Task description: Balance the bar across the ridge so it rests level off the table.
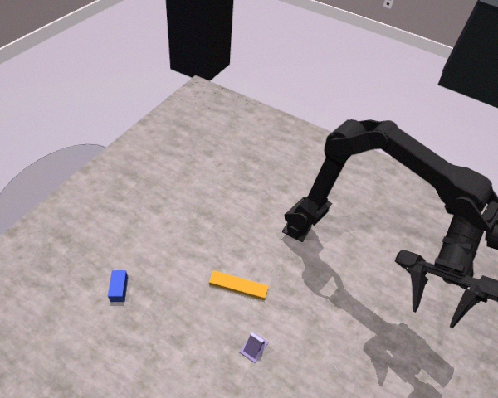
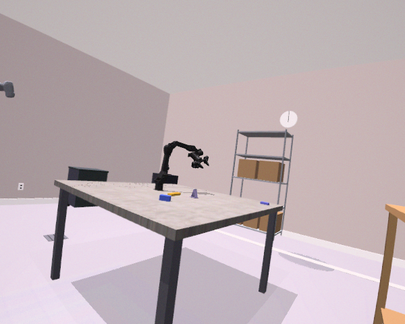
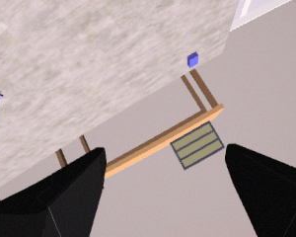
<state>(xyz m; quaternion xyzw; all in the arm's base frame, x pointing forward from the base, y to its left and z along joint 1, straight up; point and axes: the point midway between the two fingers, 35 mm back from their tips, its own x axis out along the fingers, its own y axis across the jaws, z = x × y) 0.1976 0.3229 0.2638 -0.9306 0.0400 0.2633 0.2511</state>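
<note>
Now: gripper tip 370 mm to the left of the orange bar, 240 mm above it and 10 mm short of it.
</note>
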